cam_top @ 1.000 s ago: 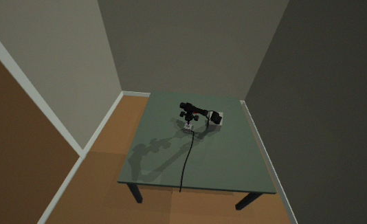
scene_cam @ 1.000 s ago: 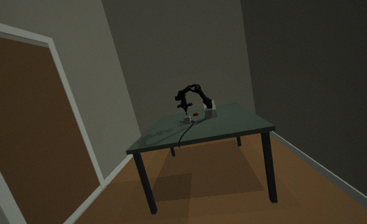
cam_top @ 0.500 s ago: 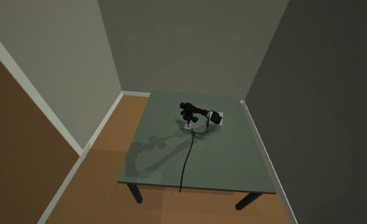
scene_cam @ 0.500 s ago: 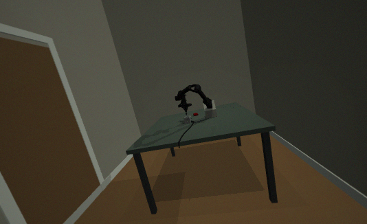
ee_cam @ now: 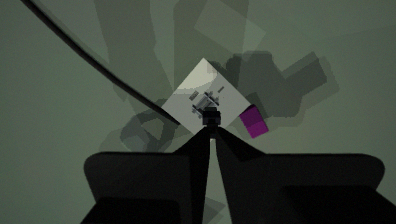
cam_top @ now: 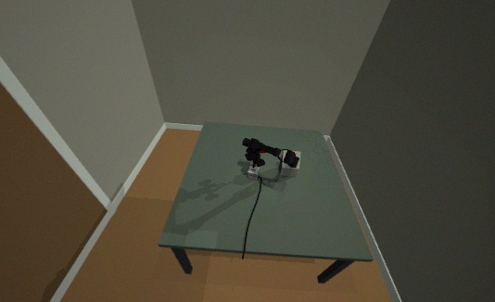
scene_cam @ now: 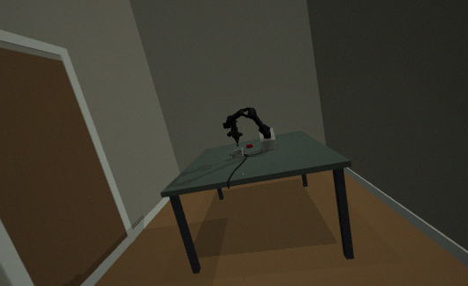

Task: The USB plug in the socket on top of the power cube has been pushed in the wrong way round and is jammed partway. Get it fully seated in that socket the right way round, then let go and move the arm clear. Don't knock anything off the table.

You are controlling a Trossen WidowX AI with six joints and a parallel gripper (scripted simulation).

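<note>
My gripper tip is 2 cm above the dark USB plug. From my gripper tip the other things lie so: purple block (1 cm ahead, 9 cm to the right, 13 cm below); then red object (4 cm behind, 34 cm to the right, 13 cm below).
</note>
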